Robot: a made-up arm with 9 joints.
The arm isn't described. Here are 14 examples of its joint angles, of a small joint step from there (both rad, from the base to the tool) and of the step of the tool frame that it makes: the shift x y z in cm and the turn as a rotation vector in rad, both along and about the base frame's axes.
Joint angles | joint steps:
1: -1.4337 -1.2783 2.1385 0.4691 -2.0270 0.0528 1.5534 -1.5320 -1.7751 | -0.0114 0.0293 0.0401 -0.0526 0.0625 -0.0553 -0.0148 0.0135 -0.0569
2: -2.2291 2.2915 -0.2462 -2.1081 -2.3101 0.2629 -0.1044 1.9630 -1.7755 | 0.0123 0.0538 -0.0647 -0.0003 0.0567 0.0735 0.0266 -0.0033 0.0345
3: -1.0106 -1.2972 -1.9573 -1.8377 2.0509 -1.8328 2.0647 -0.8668 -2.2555 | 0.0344 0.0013 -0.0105 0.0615 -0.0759 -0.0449 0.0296 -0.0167 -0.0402
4: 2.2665 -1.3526 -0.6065 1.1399 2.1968 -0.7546 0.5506 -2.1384 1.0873 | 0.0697 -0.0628 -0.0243 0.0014 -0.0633 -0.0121 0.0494 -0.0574 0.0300
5: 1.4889 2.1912 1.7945 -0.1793 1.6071 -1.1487 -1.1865 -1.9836 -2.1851 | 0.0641 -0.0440 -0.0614 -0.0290 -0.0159 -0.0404 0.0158 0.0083 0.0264
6: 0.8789 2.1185 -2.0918 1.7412 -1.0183 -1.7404 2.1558 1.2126 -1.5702 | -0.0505 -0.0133 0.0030 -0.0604 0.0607 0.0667 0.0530 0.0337 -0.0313
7: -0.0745 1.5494 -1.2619 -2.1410 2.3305 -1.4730 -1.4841 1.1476 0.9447 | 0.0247 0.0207 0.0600 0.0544 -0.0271 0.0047 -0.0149 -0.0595 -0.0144
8: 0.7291 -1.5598 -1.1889 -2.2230 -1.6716 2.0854 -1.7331 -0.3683 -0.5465 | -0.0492 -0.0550 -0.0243 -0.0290 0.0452 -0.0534 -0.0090 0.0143 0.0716
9: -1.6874 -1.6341 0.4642 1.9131 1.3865 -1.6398 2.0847 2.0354 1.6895 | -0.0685 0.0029 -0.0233 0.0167 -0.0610 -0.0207 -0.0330 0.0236 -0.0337
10: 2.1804 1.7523 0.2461 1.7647 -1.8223 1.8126 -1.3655 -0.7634 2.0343 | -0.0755 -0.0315 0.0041 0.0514 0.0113 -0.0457 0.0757 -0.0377 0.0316
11: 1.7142 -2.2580 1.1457 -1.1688 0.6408 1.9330 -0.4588 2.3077 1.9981 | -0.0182 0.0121 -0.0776 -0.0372 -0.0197 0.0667 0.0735 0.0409 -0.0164
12: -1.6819 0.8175 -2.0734 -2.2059 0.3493 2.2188 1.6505 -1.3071 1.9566 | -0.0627 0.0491 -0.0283 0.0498 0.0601 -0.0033 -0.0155 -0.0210 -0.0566
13: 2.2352 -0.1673 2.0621 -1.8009 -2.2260 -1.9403 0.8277 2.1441 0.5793 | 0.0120 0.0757 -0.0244 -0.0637 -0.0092 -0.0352 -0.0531 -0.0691 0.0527
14: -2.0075 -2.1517 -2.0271 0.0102 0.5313 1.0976 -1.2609 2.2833 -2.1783 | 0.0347 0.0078 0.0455 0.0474 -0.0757 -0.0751 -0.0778 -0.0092 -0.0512
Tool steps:
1: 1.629 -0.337 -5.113 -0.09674 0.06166 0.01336
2: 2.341 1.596 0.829 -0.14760 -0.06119 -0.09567
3: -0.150 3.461 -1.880 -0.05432 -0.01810 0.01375
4: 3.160 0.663 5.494 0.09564 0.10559 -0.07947
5: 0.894 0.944 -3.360 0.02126 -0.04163 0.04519
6: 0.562 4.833 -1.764 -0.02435 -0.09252 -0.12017
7: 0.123 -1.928 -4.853 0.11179 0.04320 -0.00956
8: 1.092 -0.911 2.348 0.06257 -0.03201 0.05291
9: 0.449 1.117 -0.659 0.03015 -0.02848 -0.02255
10: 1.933 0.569 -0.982 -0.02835 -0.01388 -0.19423
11: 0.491 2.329 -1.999 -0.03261 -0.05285 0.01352
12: -2.993 5.981 -6.262 -0.05003 -0.09545 -0.01243
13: -2.547 5.434 3.929 0.03474 -0.09655 0.06992
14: 3.842 -2.527 1.022 0.06259 0.11706 -0.07290
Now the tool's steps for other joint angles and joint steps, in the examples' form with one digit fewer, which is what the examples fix.
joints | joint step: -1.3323 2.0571 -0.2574 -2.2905 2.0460 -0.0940 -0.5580 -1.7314 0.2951 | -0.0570 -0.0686 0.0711 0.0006 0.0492 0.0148 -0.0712 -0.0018 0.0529
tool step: -3.50 -0.67 -0.64 0.0008 -0.0179 0.1103
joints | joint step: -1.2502 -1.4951 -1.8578 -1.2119 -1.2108 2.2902 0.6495 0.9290 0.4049 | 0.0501 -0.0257 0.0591 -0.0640 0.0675 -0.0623 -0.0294 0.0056 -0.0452
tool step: 3.42 1.25 -0.03 0.0546 -0.0685 0.0229
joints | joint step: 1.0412 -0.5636 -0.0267 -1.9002 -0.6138 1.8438 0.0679 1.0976 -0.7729 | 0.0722 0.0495 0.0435 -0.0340 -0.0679 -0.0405 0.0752 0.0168 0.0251
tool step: -1.83 6.19 3.51 0.0495 -0.0715 0.1563
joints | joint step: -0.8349 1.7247 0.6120 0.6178 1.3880 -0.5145 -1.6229 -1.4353 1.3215 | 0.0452 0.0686 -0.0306 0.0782 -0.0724 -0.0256 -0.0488 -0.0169 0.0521
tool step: -1.31 -0.09 -2.89 -0.0474 0.1364 -0.0518
